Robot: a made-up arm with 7 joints. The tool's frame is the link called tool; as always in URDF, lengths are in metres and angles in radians.
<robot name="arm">
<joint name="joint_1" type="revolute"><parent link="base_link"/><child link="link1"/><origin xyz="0.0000 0.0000 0.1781" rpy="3.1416 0.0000 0.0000"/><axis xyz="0 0 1"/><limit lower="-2.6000" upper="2.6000" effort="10" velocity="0.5"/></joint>
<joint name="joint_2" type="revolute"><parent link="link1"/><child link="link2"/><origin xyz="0.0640 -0.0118 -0.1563" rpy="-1.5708 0.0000 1.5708"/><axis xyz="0 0 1"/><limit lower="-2.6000" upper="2.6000" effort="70" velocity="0.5"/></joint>
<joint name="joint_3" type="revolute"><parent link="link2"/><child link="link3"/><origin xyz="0.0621 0.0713 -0.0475" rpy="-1.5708 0.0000 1.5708"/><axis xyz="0 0 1"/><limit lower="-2.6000" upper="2.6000" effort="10" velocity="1.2"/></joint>
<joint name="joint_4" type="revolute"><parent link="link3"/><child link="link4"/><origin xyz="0.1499 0.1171 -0.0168" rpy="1.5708 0.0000 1.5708"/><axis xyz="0 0 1"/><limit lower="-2.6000" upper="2.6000" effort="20" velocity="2.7"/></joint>
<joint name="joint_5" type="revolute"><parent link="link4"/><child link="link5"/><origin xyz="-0.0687 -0.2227 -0.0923" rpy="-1.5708 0.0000 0.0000"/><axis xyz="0 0 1"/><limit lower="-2.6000" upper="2.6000" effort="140" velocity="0.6"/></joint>
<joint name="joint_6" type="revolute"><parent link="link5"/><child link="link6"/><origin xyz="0.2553 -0.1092 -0.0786"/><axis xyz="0 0 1"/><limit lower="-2.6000" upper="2.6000" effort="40" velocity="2.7"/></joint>
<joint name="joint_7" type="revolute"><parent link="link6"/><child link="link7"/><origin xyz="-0.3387 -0.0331 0.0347" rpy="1.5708 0.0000 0.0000"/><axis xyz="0 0 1"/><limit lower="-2.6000" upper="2.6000" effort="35" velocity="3.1"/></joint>
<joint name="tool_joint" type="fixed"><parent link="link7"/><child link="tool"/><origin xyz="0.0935 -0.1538 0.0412"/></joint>
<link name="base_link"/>
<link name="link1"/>
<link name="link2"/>
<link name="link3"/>
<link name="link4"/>
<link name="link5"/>
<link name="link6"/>
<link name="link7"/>
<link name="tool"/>
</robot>
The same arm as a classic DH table. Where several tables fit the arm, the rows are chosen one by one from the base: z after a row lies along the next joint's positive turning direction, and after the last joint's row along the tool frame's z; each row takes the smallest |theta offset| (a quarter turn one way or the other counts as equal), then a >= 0, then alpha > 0; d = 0 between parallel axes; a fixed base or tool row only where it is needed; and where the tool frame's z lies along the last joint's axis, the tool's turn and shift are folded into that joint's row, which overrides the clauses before.
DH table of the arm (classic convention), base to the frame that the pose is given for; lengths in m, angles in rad. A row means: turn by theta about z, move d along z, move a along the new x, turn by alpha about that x. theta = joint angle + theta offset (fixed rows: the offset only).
base (fixed): theta_offset 0; d 0; a 0; alpha 3.1416
joint_1: theta_offset -1.5708; d -0.3344; a 0.0118; alpha 1.5708
joint_2: theta_offset -1.5708; d -0.1115; a 0.0713; alpha -1.5708
joint_3: theta_offset 1.5708; d -0.0789; a 0.1171; alpha 1.5708
joint_4: theta_offset 0; d 0.0576; a -0.0687; alpha -1.5708
joint_5: theta_offset -0.4042; d 0; a 0.2777; alpha 0
joint_6: theta_offset 0.4042; d -0.2666; a -0.3387; alpha 1.5708
joint_7: theta_offset -1.0246; d 0; a 0.18; alpha 0
tool (fixed): theta_offset 1.0246; d 0.0743; a 0; alpha 0
Joint limits (rad, base to tool): -2.6..2.6 -2.6..2.6 -2.6..2.6 -2.6..2.6 -2.6..2.6 -2.6..2.6 -2.6..2.6

